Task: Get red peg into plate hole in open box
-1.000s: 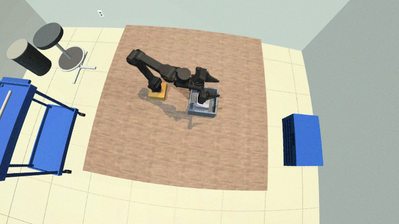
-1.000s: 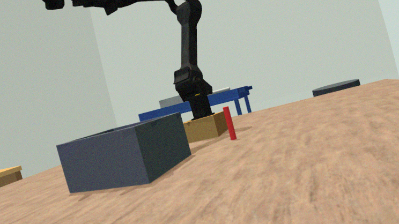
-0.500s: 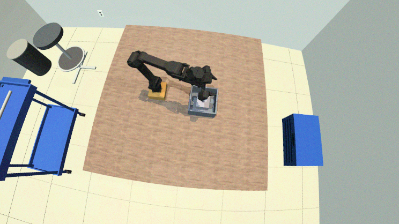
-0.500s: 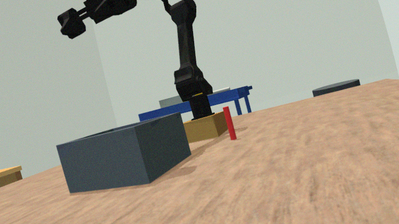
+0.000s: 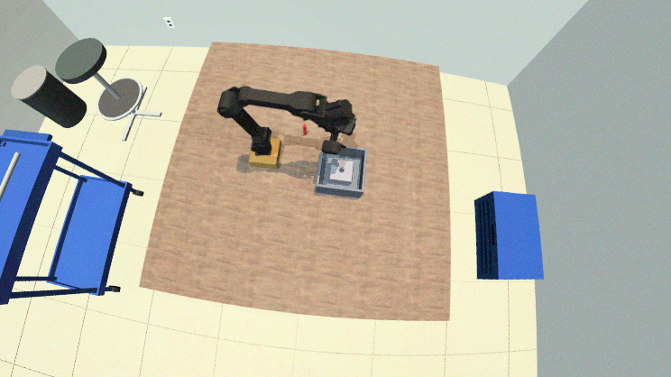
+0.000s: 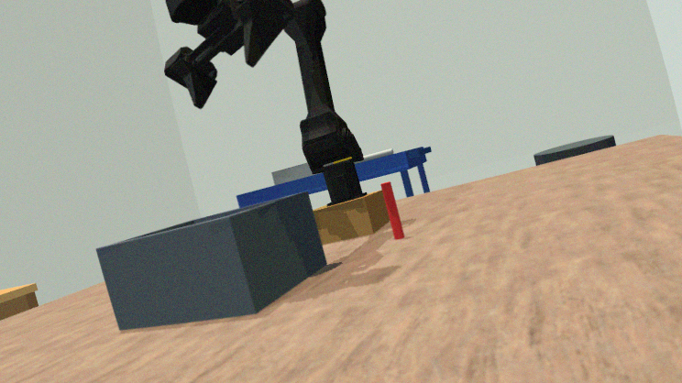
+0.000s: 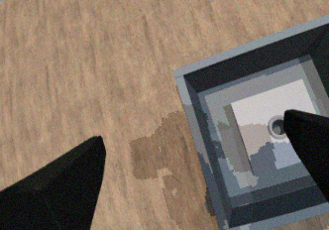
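My gripper tip is now 20 cm above the red peg, 16 cm past it and 14 cm to the right of it. From my gripper tip the other things lie so: grey box (21 cm below, 7 cm to the right, 2 cm behind); plate (19 cm below, 7 cm to the right, 2 cm behind).
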